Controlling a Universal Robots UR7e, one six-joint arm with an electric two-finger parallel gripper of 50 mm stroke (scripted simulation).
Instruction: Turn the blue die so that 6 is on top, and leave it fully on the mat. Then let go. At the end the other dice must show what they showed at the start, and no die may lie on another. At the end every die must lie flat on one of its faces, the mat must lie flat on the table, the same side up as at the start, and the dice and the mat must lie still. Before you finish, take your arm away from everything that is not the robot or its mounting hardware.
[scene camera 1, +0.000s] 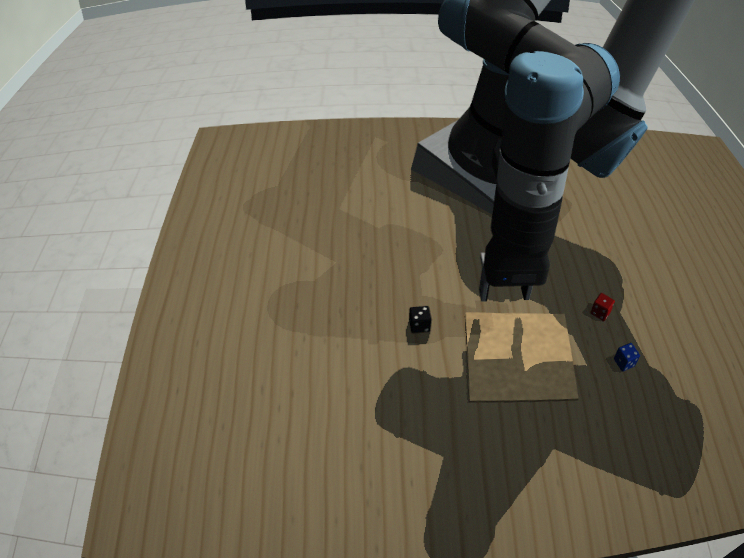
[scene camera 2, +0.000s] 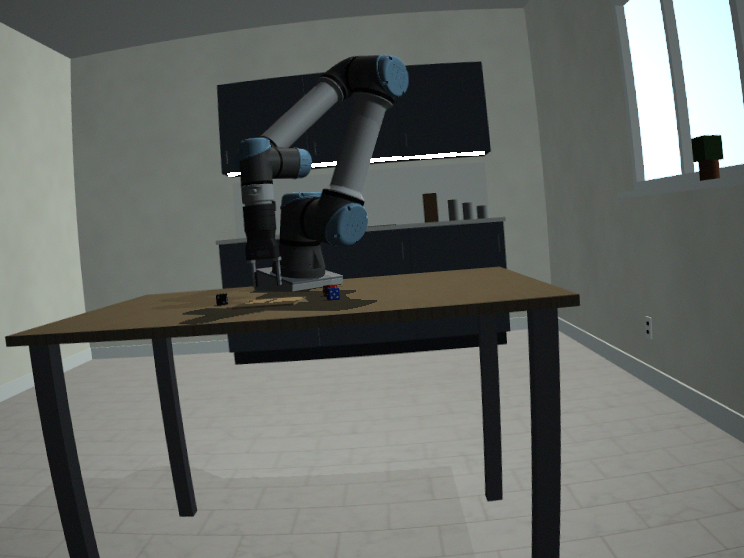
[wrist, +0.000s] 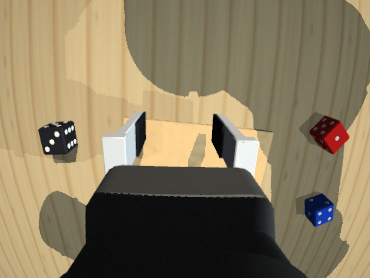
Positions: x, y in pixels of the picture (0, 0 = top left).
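My gripper (wrist: 179, 126) is 17 cm from the lens. There is a tan mat (wrist: 168, 143) as well, and I see that the mat is 20 cm from the lens.
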